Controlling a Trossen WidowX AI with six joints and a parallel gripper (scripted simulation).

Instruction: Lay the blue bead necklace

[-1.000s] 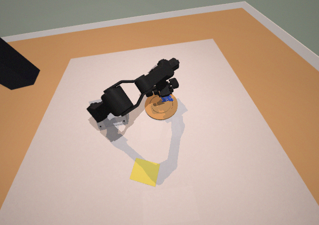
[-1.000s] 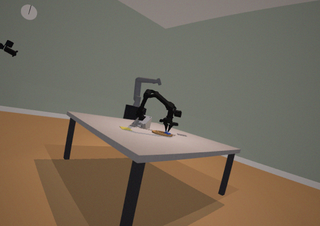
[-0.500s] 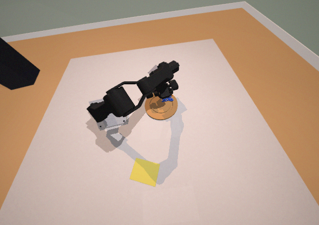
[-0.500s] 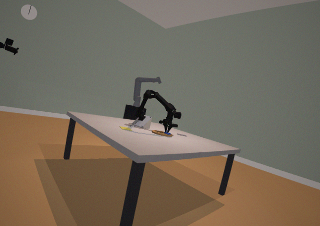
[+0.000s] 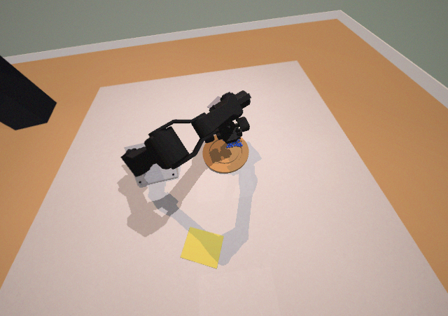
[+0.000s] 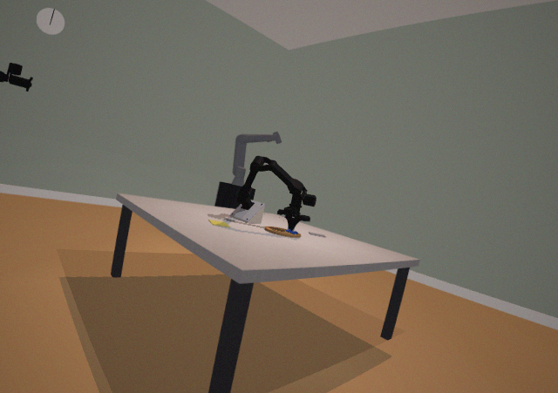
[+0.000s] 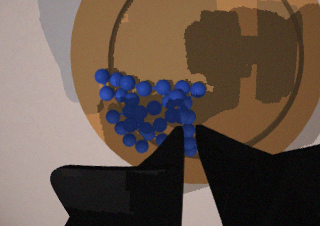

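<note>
Now: the round bead board 40 mm to the right of my gripper tip, 20 mm behind it and 10 mm below it. From my gripper tip the other things lie so: yellow square patch: 370 mm to the right, 180 mm behind, 20 mm below; flat grey tile: 270 mm to the left, 20 mm below, 20 mm ahead; light blue cube: 160 mm to the left, 110 mm behind, 10 mm below.
</note>
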